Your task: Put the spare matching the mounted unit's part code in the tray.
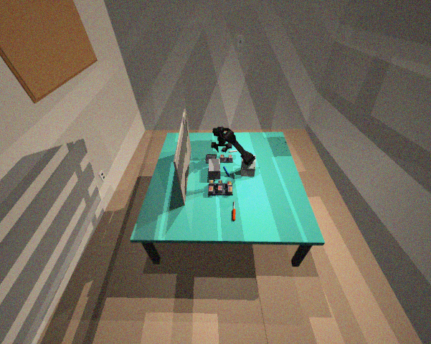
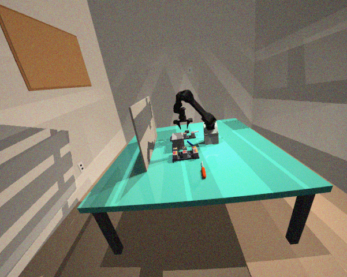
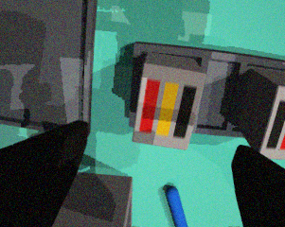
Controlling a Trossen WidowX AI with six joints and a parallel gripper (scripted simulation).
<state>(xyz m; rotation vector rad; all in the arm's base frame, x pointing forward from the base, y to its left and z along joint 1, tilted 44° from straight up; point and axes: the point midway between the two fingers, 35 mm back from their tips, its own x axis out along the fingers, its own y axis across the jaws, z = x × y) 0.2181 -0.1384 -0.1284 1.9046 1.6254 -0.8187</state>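
Right now my gripper tip is 5 cm above the grey spare. Round my gripper tip: dark-rimmed tray (10 cm ahead, 2 cm to the right, 9 cm below); then pale mounted unit (7 cm ahead, 18 cm to the left, 4 cm below); then blue pen (3 cm behind, 16 cm to the left, 9 cm below).
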